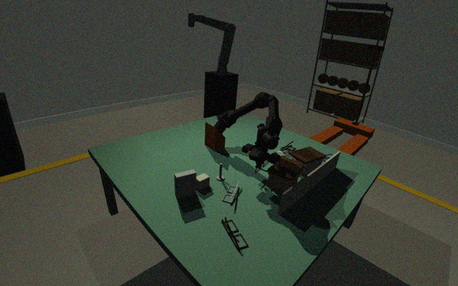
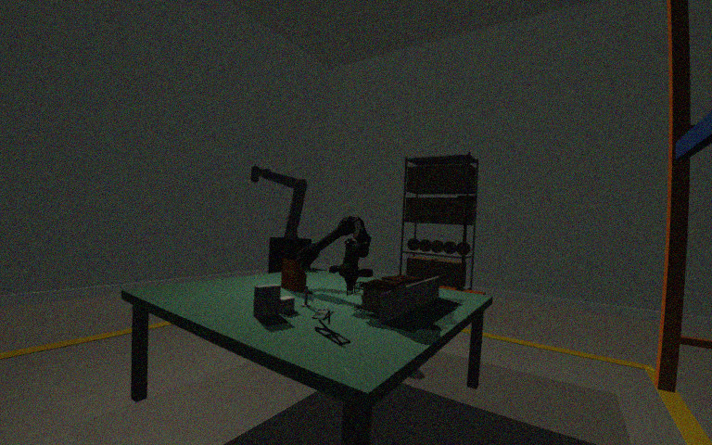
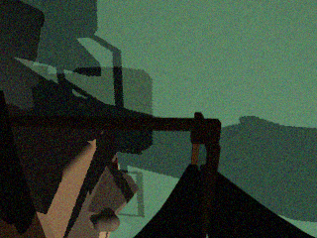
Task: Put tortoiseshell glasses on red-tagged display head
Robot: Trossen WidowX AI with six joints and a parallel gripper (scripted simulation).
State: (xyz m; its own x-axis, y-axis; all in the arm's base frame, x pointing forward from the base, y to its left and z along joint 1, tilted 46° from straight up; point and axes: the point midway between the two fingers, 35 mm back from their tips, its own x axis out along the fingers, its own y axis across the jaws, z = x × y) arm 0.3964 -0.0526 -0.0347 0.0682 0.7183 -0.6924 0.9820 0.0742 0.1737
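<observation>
The brown stepped display head lies 9 cm ahead of my gripper tip, 6 cm to the left of it and 1 cm below it. From my gripper tip the other things lie so: white panel 23 cm ahead, 17 cm to the left, 1 cm below; small stand 12 cm behind, 15 cm to the right, 4 cm below.
</observation>
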